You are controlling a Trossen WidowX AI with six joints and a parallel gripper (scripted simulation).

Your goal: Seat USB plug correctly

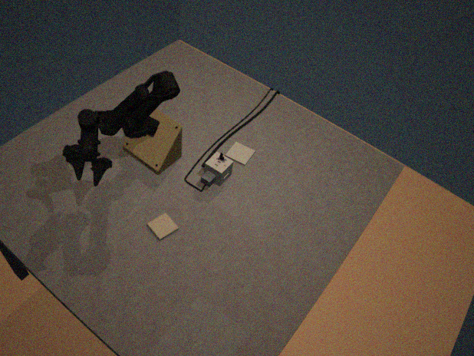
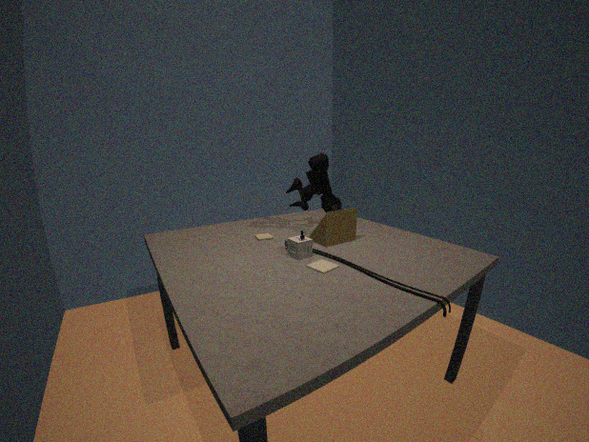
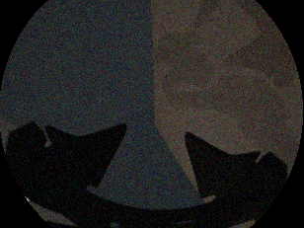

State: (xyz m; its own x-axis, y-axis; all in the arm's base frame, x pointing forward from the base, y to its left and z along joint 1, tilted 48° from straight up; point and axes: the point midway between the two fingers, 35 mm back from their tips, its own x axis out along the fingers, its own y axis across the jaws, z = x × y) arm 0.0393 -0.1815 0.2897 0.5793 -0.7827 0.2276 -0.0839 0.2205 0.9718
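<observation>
Now: the USB plug 230 mm ahead of my gripper tip, 430 mm to the left of it and 70 mm below it. Round my gripper tip: flat white pad (240 mm ahead, 560 mm to the left, 160 mm below).
</observation>
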